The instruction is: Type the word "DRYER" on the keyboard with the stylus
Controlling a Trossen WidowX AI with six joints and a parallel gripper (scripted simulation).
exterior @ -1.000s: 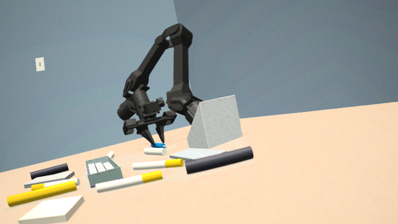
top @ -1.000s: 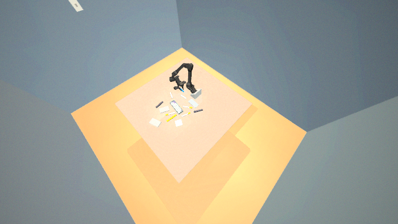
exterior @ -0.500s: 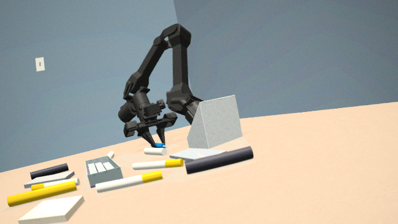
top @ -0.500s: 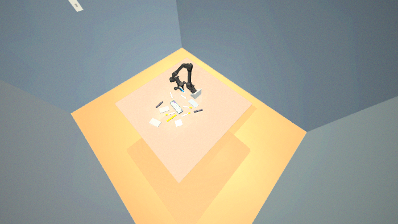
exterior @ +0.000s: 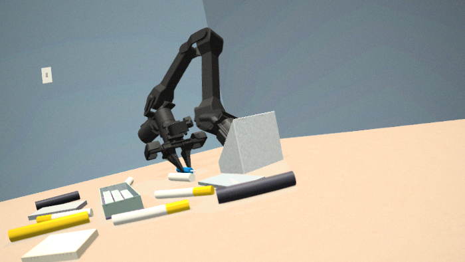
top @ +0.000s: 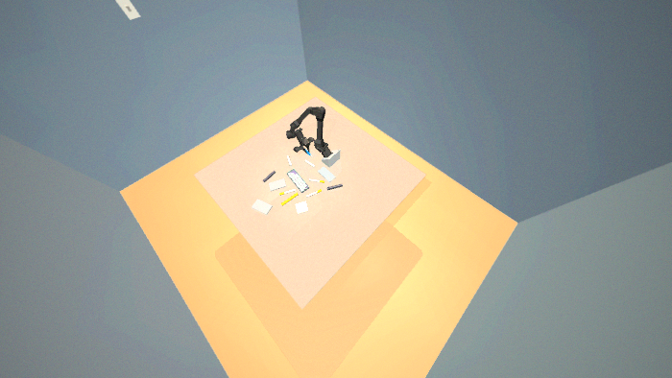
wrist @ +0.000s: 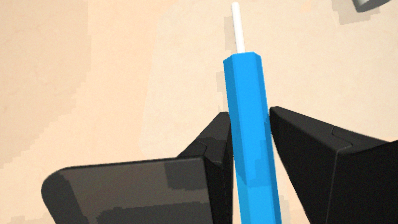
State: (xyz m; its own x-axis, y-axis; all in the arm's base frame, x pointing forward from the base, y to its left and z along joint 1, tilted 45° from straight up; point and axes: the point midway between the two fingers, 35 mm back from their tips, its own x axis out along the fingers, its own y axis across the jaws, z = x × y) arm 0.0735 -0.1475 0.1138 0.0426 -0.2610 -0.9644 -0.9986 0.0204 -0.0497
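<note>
Now: gripper tip 5 cm to the right of the grey stylus tip. Also, from my gripper tip: grey pad 26 cm to the left, 4 cm ahead; then blue stylus 2 cm to the left; then yellow cylinder 38 cm ahead, 22 cm to the left.
</note>
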